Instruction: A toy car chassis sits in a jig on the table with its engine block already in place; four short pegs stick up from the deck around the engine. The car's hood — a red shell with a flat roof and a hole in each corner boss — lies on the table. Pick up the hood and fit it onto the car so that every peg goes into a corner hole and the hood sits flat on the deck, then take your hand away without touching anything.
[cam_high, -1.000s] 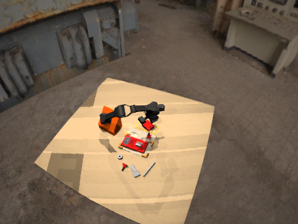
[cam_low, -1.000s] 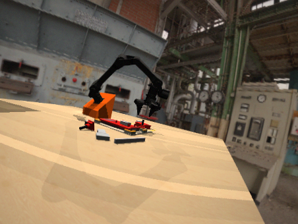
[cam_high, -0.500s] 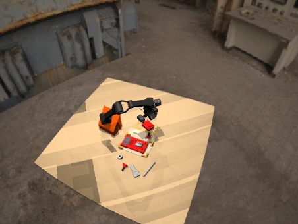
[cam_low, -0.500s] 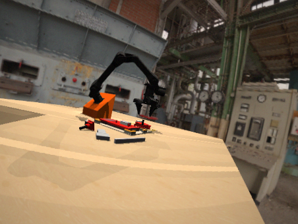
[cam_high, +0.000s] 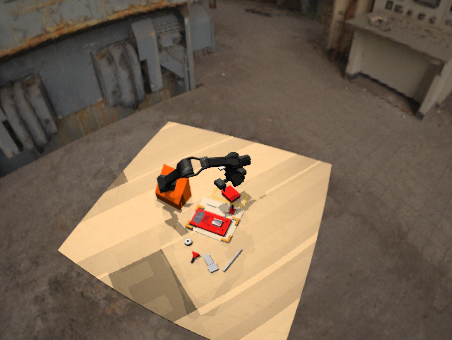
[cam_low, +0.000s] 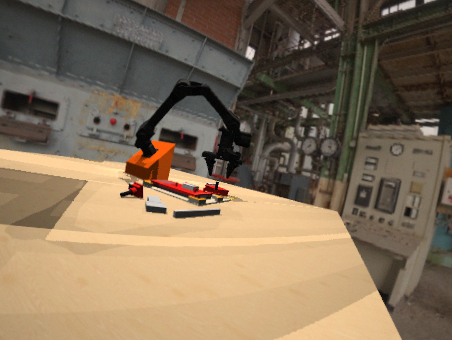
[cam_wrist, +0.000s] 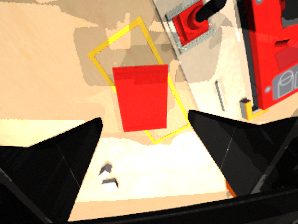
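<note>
My gripper tip is 6 cm above the red hood. Round my gripper tip: thin grey rod 19 cm ahead, 37 cm to the right, 6 cm below.
</note>
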